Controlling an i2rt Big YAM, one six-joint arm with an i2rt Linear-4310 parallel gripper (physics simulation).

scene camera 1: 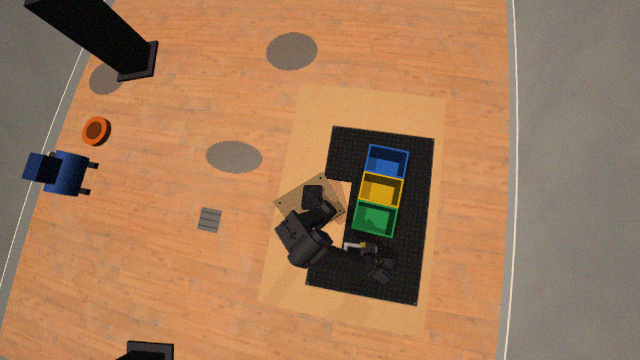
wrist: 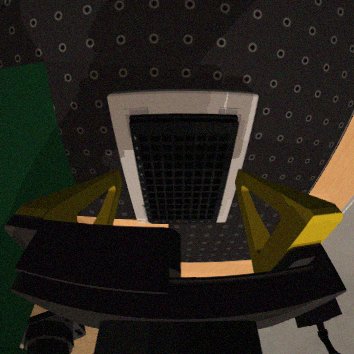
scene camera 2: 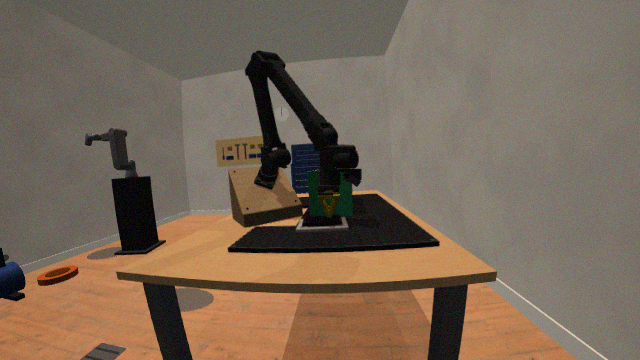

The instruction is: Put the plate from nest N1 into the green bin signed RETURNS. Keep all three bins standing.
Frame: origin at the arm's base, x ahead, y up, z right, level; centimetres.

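Seen in the pictures: gripper, fingertip midpoint: point(wrist: 177, 175) point(scene camera 2: 328, 213); arm's base, link origin: point(scene camera 1: 311, 196) point(wrist: 48, 327) point(scene camera 2: 266, 178).
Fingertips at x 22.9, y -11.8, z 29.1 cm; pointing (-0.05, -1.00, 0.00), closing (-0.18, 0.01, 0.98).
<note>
Pixels of each thing's middle, then the offset from my fingertips to it. Level surfaces: height alone.
- black gridded plate, body centre: point(wrist: 182, 180) point(scene camera 2: 322, 220) point(scene camera 1: 359, 256) dx -2.3, dy -2.1, dz +0.1 cm
- green bin, body centre: point(scene camera 2: 331, 191) point(scene camera 1: 372, 219) dx +4.7, dy +5.0, dz -17.7 cm
- yellow bin, body centre: point(scene camera 1: 378, 192) dx +8.4, dy +5.0, dz -30.2 cm
- blue bin, body centre: point(scene camera 1: 383, 166) dx +12.2, dy +5.0, dz -42.8 cm
- black perforated mat, surface height: dy -4.0 cm
- wooden table, surface height: dy -5.3 cm
The black gridded plate point(wrist: 182, 165) point(scene camera 2: 320, 221) lies flat in a light grey nest frame point(wrist: 182, 102) point(scene camera 2: 345, 226) point(scene camera 1: 347, 246) on the mat. My gripper point(wrist: 177, 175) point(scene camera 2: 328, 216) is open and empty, pointing down, low over the plate; its yellow fingertips show on either side of the plate in the wrist view. In scene camera 1 the arm hides most of the nest and plate. The green bin point(scene camera 1: 375, 220) point(scene camera 2: 346, 200) point(wrist: 22, 115) stands upright close beside the nest. No lettering is readable on the nest or bin.
The yellow bin point(scene camera 1: 381, 191) and blue bin point(scene camera 1: 387, 162) stand upright in a row beyond the green bin. All three stand on the black perforated mat point(scene camera 1: 412, 280) point(scene camera 2: 395, 237). The arm is mounted on a slanted wooden block point(scene camera 1: 290, 196) point(scene camera 2: 245, 192) on the wooden table point(scene camera 1: 370, 107) point(scene camera 2: 300, 272).
</note>
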